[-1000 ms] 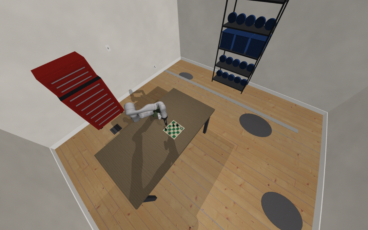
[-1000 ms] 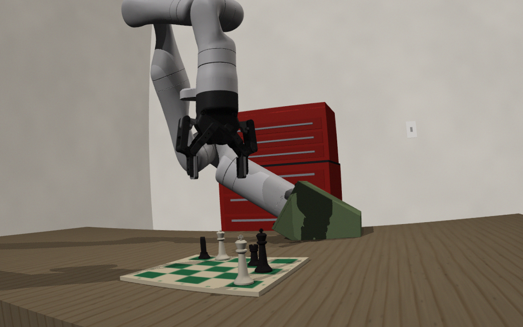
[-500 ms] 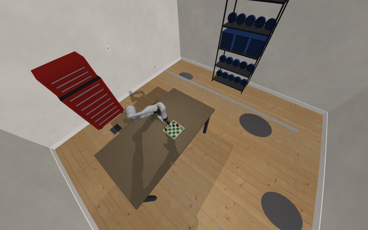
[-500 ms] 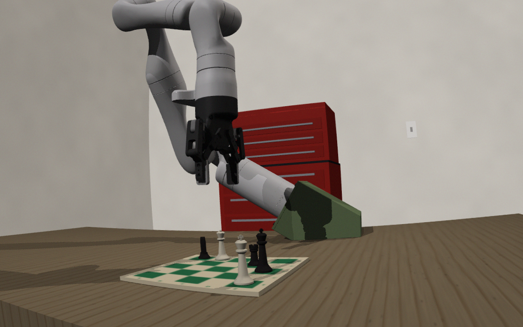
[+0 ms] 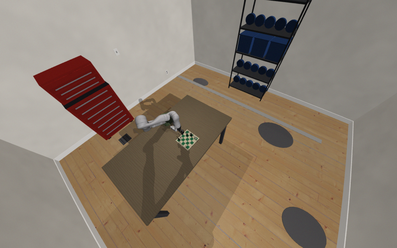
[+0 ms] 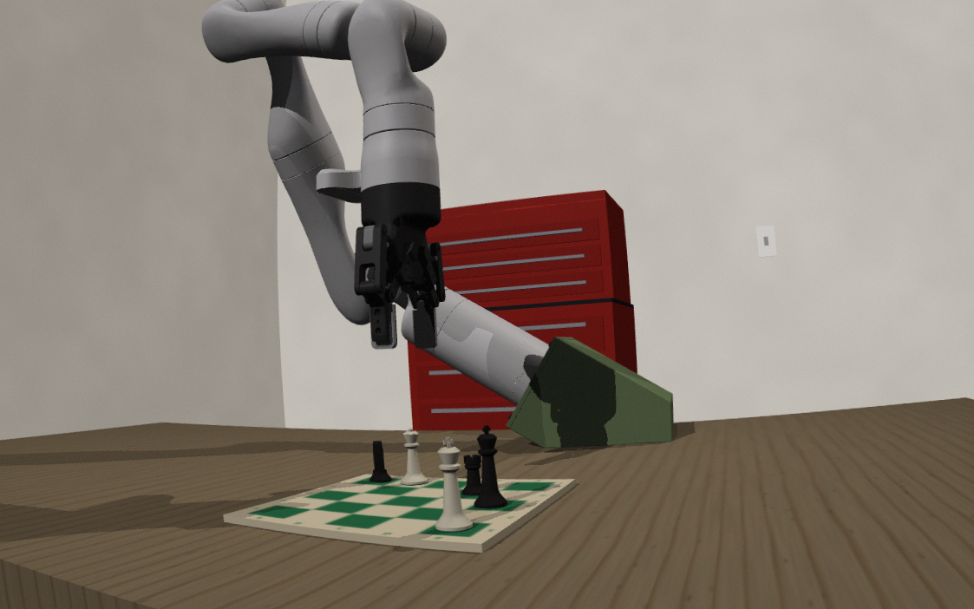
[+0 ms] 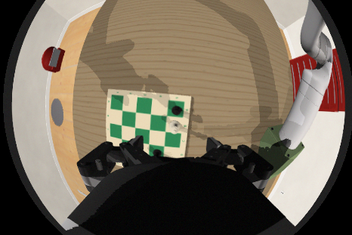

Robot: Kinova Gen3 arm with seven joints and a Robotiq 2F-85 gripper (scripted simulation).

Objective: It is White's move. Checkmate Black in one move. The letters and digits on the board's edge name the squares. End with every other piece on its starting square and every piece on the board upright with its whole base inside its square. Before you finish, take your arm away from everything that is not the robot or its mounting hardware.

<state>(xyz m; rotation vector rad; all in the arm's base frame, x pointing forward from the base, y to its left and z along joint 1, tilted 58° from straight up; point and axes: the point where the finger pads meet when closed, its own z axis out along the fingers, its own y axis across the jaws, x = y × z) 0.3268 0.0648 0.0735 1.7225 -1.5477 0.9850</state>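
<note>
The white queen lies 110 mm below my hand. The rest, counted from my hand: cream chessboard 80 mm ahead, 30 mm to the left, 130 mm below; black bishop 40 mm to the right, 120 mm below; black rook 40 mm ahead, 70 mm to the left, 120 mm below.
</note>
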